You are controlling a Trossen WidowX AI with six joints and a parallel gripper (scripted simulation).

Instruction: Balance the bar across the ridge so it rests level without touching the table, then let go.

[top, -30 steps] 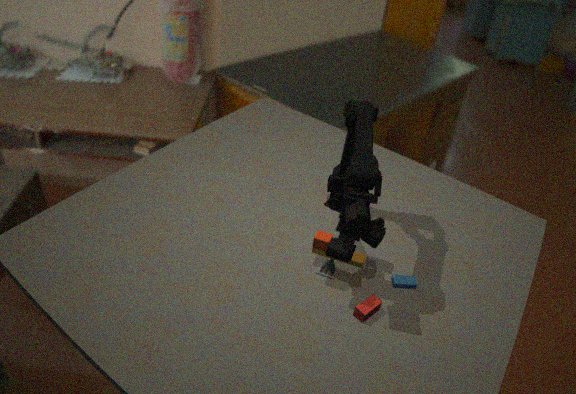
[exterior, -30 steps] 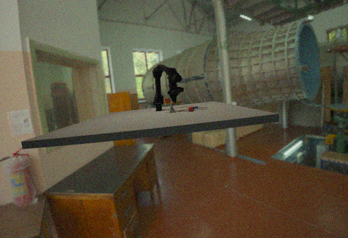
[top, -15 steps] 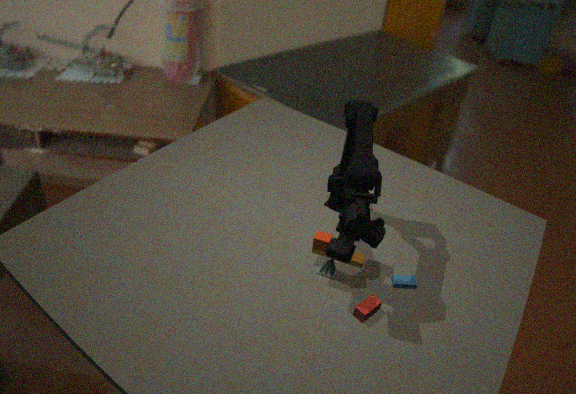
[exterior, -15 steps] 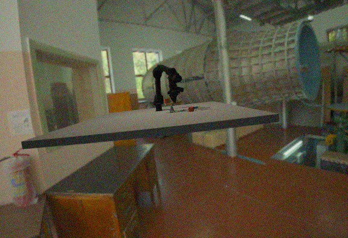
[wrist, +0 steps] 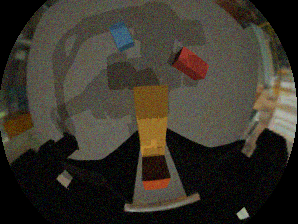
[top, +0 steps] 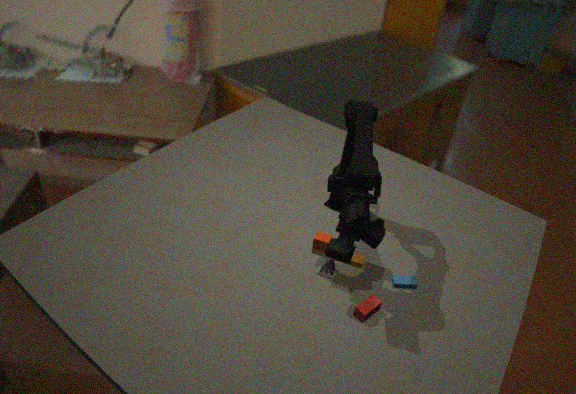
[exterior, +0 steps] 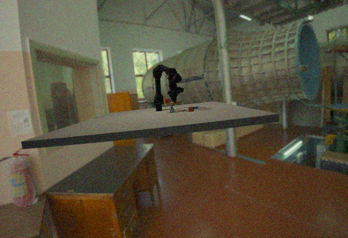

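Right now my gripper tip is 1 cm short of the bar, 3 cm to the left of it and 1 cm below it. Round my gripper tip: red block (6 cm ahead, 12 cm to the left, 6 cm below); blue block (9 cm behind, 16 cm to the left, 7 cm below).
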